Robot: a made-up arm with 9 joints. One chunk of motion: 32 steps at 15 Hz.
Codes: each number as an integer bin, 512 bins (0 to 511) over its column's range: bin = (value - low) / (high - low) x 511, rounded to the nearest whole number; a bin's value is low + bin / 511 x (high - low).
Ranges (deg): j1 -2.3..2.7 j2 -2.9..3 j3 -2.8..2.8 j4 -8.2..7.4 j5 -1.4..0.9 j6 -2..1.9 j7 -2.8..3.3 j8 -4.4..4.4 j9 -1.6..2
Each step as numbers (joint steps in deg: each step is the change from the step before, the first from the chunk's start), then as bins.
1 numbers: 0.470 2.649 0.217 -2.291 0.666 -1.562 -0.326 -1.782 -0.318
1 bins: 283 481 275 194 459 57 207 152 182
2 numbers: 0.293 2.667 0.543 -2.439 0.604 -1.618 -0.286 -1.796 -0.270
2 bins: 265 482 305 189 445 50 211 151 189
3 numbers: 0.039 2.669 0.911 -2.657 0.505 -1.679 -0.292 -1.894 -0.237
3 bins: 239 482 339 182 423 42 210 146 193
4 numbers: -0.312 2.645 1.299 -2.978 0.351 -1.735 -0.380 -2.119 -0.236
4 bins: 203 480 374 171 389 35 203 132 194
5 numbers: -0.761 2.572 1.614 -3.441 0.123 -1.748 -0.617 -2.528 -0.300
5 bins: 157 474 403 156 338 33 183 109 185
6 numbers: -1.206 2.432 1.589 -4.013 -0.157 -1.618 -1.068 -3.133 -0.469
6 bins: 112 462 400 137 276 50 145 74 161
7 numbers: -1.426 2.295 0.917 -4.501 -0.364 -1.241 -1.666 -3.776 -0.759
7 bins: 89 450 339 121 230 99 95 36 119
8 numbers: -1.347 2.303 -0.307 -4.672 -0.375 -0.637 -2.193 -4.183 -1.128
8 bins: 97 451 227 116 228 179 51 13 67
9 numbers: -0.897 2.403 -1.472 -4.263 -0.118 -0.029 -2.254 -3.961 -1.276
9 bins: 143 459 121 129 285 258 46 25 46
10 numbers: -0.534 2.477 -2.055 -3.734 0.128 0.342 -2.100 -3.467 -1.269
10 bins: 180 466 68 146 339 307 59 54 47
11 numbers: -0.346 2.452 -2.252 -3.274 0.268 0.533 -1.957 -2.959 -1.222
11 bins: 200 464 50 161 371 332 71 84 54
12 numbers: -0.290 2.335 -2.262 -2.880 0.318 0.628 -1.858 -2.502 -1.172
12 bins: 205 453 49 174 382 344 79 110 61
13 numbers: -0.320 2.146 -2.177 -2.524 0.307 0.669 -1.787 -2.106 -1.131
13 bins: 202 437 57 186 379 350 85 133 67
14 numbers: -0.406 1.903 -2.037 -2.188 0.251 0.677 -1.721 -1.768 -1.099
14 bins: 194 416 70 197 367 351 90 153 71
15 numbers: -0.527 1.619 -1.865 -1.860 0.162 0.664 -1.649 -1.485 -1.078
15 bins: 181 391 85 208 347 349 96 169 74
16 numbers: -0.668 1.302 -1.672 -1.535 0.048 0.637 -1.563 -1.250 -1.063
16 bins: 167 364 103 218 322 346 104 183 76
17 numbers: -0.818 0.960 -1.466 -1.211 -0.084 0.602 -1.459 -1.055 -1.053
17 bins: 151 334 122 229 292 341 112 194 78
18 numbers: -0.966 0.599 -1.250 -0.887 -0.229 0.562 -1.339 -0.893 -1.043
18 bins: 136 303 141 240 260 336 122 204 79
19 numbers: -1.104 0.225 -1.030 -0.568 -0.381 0.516 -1.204 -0.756 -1.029
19 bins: 122 271 162 250 226 330 134 212 81
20 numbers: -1.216 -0.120 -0.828 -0.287 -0.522 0.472 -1.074 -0.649 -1.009
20 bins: 111 241 180 259 195 324 145 218 84
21 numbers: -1.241 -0.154 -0.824 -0.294 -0.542 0.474 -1.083 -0.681 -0.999
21 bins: 108 238 180 259 191 324 144 216 85
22 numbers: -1.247 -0.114 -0.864 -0.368 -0.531 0.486 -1.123 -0.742 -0.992
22 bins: 108 241 177 257 193 326 140 212 86
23 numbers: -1.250 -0.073 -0.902 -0.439 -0.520 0.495 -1.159 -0.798 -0.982
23 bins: 107 245 173 254 196 327 137 209 88
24 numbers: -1.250 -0.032 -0.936 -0.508 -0.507 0.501 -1.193 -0.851 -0.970
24 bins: 107 248 170 252 198 328 135 206 89
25 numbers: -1.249 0.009 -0.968 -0.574 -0.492 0.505 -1.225 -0.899 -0.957
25 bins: 107 252 167 250 202 328 132 203 91
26 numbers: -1.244 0.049 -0.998 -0.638 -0.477 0.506 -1.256 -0.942 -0.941
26 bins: 108 255 164 248 205 328 129 201 94
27 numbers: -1.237 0.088 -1.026 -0.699 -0.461 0.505 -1.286 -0.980 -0.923
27 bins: 109 259 162 246 209 328 127 199 96
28 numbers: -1.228 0.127 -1.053 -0.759 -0.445 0.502 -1.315 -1.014 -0.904
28 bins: 110 262 159 244 212 328 124 197 99
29 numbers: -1.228 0.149 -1.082 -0.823 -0.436 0.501 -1.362 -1.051 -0.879
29 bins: 110 264 157 242 214 328 120 194 102
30 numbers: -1.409 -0.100 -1.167 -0.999 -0.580 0.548 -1.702 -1.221 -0.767
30 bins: 91 243 149 236 182 334 92 185 118
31 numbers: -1.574 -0.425 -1.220 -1.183 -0.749 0.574 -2.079 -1.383 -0.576
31 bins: 74 214 144 230 145 337 60 175 145
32 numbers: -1.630 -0.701 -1.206 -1.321 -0.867 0.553 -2.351 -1.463 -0.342
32 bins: 68 190 145 225 118 335 38 171 179
